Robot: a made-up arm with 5 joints.
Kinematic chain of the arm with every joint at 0, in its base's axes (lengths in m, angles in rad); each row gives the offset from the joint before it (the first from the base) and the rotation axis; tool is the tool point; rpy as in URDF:
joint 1: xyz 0 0 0.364 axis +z
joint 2: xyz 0 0 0 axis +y
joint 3: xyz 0.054 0 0.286 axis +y
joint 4: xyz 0.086 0 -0.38 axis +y
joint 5: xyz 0.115 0 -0.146 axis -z
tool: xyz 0 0 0 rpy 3.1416 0 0
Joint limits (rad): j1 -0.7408..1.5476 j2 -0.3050..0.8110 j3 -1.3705..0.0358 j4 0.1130..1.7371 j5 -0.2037..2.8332
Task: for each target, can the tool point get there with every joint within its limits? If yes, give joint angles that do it. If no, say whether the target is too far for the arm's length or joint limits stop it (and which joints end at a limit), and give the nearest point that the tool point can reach.
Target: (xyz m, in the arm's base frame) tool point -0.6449 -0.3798 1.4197
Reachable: no: too far | nearest point 0.3553 -0.3250 0.8920 | short by 1.132 m
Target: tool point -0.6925 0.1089 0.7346
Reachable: no: joint limits stop it (at a limit: joint 2, joint 3, joint 4) | nearest point -0.1561 0.0245 0.2687 | short by 0.715 m
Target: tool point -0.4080 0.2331 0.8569
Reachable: no: joint limits stop it (at a limit: joint 1, joint 2, joint 3, joint 4) | nearest point 0.0112 0.4814 0.8920 | short by 0.488 m
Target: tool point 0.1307 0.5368 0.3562
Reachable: yes | joints 1.3320 0.0160 -0.7838 0.3046 1.9880
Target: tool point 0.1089 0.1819 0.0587
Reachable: yes | joints 1.0313 0.6662 -0.7758 1.5843 2.0554
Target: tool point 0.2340 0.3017 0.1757
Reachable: yes | joints 0.9112 0.1402 -0.6910 1.1306 1.5121
